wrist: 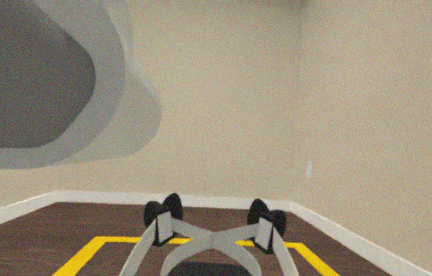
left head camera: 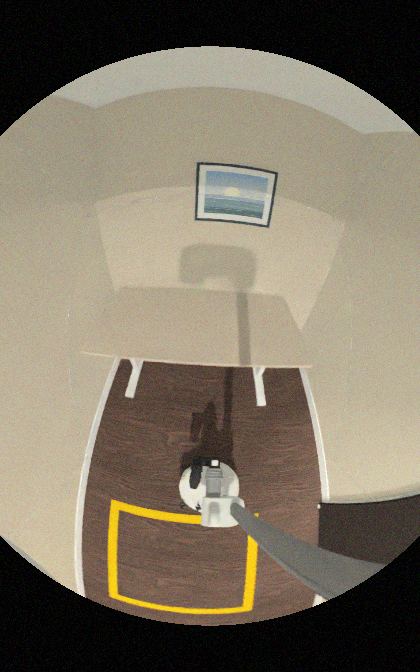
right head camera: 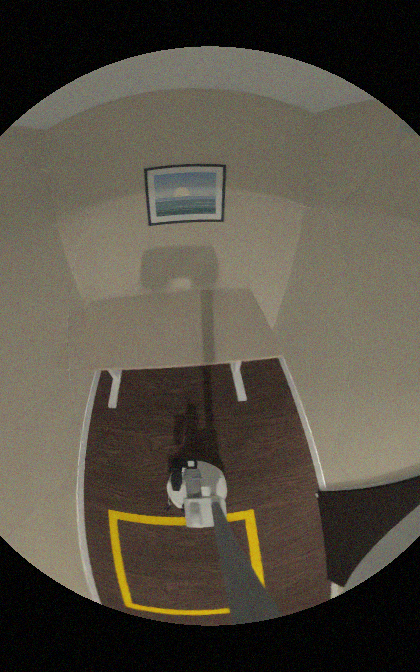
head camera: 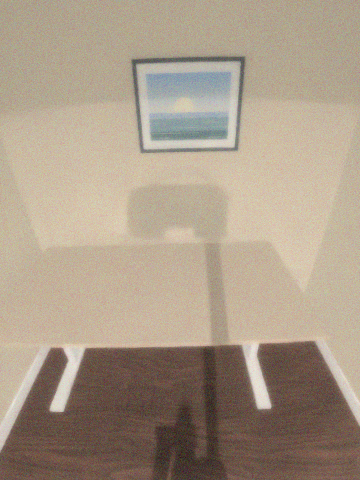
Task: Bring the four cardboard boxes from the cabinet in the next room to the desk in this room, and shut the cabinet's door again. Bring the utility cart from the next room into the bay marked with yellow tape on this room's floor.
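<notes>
The desk (head camera: 125, 300) (left head camera: 175, 325) (right head camera: 145, 335) stands against the wall ahead, its pale top bare apart from my shadow. The bay's yellow tape (left head camera: 113, 550) (right head camera: 120, 555) lies on the floor behind my base, partly hidden by my body and mast in both side head views. The tape also shows in the wrist view (wrist: 117, 239), beyond the fingers. My gripper (wrist: 215, 212) is open, with its two dark fingertips wide apart and nothing between them. The cardboard boxes, the cabinet and the utility cart do not show in these views.
A dark door panel (left head camera: 365, 525) (right head camera: 367, 520) is at the lower right of the side head views, beside the right wall. White desk feet (head camera: 66, 385) (head camera: 258, 382) reach out over the floor. A framed picture (head camera: 189, 105) (left head camera: 235, 195) (right head camera: 185, 194) hangs above the desk. White skirting (wrist: 235, 202) edges the floor.
</notes>
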